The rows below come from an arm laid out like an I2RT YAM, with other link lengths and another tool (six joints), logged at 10 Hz.
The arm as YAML. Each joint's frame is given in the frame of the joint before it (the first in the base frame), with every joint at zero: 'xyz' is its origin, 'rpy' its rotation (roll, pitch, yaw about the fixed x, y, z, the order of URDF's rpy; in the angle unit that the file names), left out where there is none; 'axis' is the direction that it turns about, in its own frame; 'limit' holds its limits. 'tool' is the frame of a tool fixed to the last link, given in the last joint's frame.
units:
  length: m
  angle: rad
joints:
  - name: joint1
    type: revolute
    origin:
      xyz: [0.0, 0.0, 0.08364]
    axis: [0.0, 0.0, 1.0]
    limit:
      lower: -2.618
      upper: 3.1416
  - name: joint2
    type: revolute
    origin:
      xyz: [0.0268, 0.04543, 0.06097]
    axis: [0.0, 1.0, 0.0]
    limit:
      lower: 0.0
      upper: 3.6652
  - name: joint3
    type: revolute
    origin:
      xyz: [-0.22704, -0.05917, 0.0]
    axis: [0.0, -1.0, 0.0]
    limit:
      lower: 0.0
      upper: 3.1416
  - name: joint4
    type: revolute
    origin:
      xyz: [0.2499, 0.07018, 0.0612]
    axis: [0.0, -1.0, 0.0]
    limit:
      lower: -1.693
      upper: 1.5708
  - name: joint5
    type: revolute
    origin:
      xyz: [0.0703, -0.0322, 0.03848]
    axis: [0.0, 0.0, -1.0]
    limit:
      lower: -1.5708
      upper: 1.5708
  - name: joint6
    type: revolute
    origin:
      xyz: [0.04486, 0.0, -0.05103]
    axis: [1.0, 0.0, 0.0]
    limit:
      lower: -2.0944
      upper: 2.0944
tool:
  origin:
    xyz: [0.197, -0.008, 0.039]
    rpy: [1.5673, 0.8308, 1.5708]
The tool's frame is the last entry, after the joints.
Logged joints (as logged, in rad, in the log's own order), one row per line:
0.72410, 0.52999, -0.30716, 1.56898, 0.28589, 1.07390
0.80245, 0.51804, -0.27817, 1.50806, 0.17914, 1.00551
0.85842, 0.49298, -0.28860, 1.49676, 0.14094, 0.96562
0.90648, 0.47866, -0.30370, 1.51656, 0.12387, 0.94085
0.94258, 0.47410, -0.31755, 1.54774, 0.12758, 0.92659
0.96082, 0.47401, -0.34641, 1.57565, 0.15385, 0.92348
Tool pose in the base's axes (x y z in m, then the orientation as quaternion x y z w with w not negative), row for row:
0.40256, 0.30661, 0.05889, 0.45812, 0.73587, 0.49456, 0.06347
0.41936, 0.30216, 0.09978, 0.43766, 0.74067, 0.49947, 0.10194
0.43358, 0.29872, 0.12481, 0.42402, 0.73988, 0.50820, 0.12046
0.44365, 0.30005, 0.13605, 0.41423, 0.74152, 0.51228, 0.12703
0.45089, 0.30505, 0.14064, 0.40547, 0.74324, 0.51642, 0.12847
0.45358, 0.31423, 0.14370, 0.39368, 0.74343, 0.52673, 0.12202
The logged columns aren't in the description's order. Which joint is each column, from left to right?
Columns, left to right: joint3, joint1, joint5, joint2, joint4, joint6.
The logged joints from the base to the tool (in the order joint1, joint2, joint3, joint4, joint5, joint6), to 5 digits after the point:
0.52999, 1.56898, 0.72410, 0.28589, -0.30716, 1.07390
0.51804, 1.50806, 0.80245, 0.17914, -0.27817, 1.00551
0.49298, 1.49676, 0.85842, 0.14094, -0.28860, 0.96562
0.47866, 1.51656, 0.90648, 0.12387, -0.30370, 0.94085
0.47410, 1.54774, 0.94258, 0.12758, -0.31755, 0.92659
0.47401, 1.57565, 0.96082, 0.15385, -0.34641, 0.92348

